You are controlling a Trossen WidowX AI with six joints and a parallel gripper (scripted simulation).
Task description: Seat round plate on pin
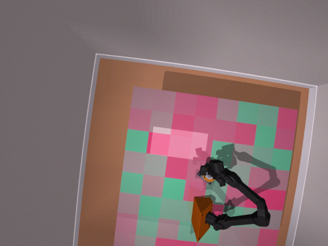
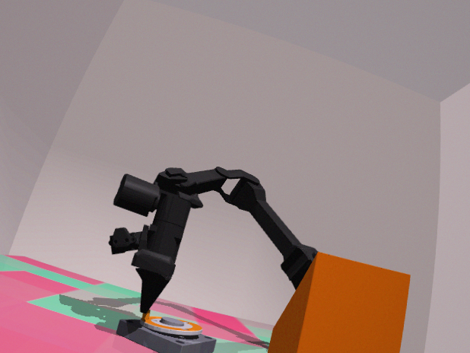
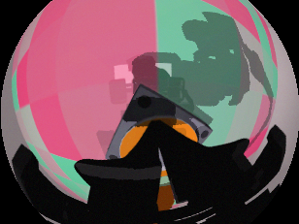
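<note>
Now: gripper tip 50 mm past the grey square base and 20 mm above it.
</note>
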